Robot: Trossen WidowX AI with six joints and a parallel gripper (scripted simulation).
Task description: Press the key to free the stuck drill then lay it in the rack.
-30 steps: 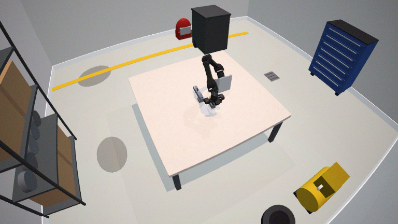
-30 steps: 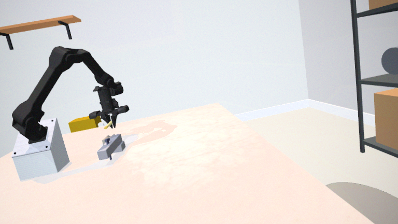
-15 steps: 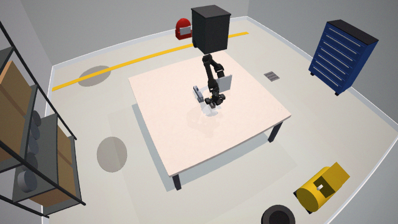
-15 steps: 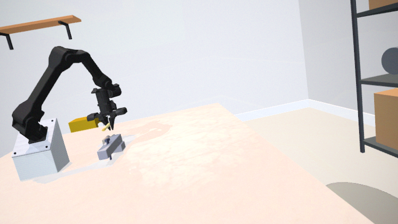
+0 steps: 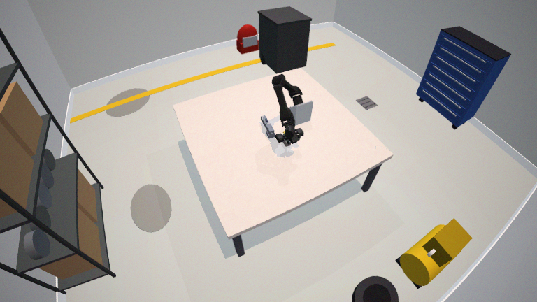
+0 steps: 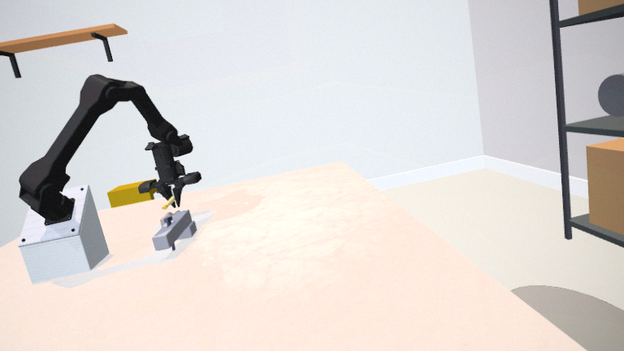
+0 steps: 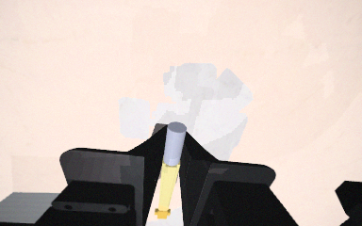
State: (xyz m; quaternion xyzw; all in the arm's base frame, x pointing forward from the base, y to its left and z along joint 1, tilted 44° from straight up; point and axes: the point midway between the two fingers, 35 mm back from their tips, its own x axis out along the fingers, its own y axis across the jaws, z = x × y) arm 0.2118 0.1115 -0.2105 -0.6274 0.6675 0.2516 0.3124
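My gripper tip is 40 mm to the left of the drill and 30 mm below it. From my gripper tip the other things lie so: beige rack: 50 mm to the right, 30 mm below, 10 mm behind; then dark blue key: 250 mm to the right, 50 mm ahead, 10 mm above; then grey block: 220 mm to the right, 50 mm ahead, 10 mm below.
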